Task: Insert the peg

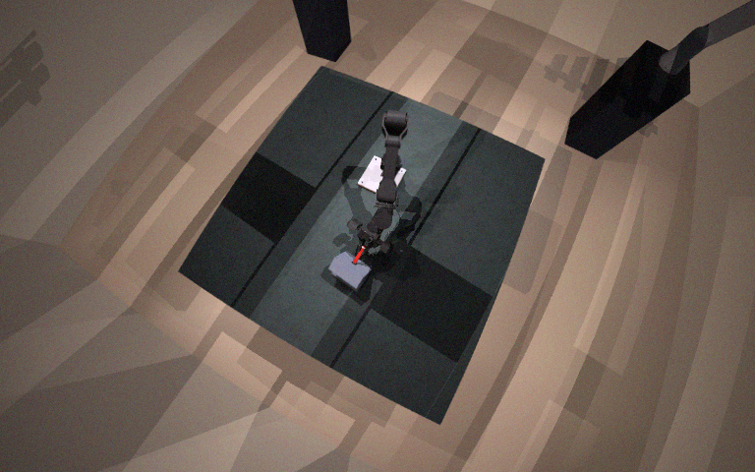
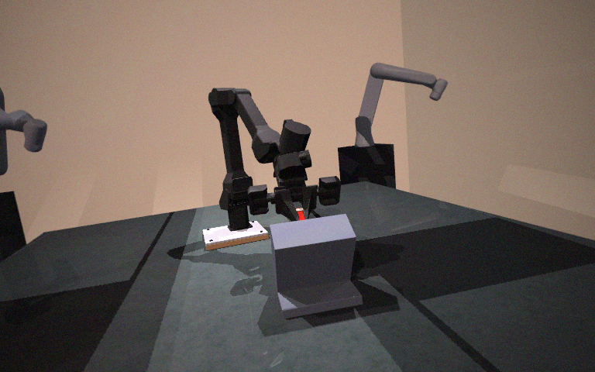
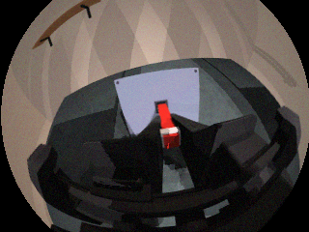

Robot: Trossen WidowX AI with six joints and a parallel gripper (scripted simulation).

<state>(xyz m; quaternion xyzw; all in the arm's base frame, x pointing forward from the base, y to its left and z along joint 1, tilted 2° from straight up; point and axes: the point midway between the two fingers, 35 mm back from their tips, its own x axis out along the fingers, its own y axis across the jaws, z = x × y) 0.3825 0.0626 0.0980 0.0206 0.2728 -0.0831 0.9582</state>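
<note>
My gripper tip is now 60 mm short of the grey sloped panel block, 40 mm above it and 10 mm to the left of it. From my gripper tip the other things lie so: red peg 10 mm behind, 10 mm above.
</note>
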